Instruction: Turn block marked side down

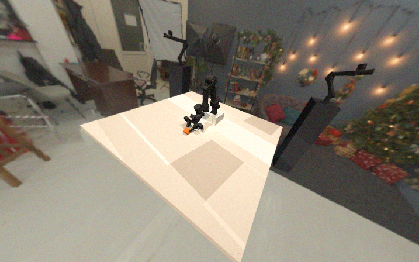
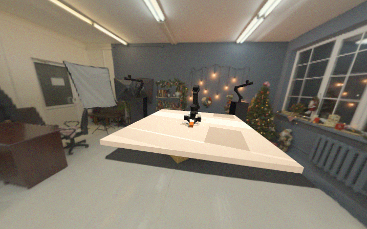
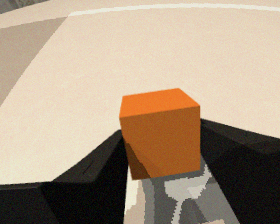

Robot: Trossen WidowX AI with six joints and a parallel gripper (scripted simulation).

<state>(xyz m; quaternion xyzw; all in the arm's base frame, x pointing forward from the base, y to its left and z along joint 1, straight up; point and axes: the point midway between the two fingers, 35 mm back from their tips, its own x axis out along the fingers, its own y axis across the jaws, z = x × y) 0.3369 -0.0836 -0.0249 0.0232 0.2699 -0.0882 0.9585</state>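
Right now my gripper tip is 1 cm above the orange block.
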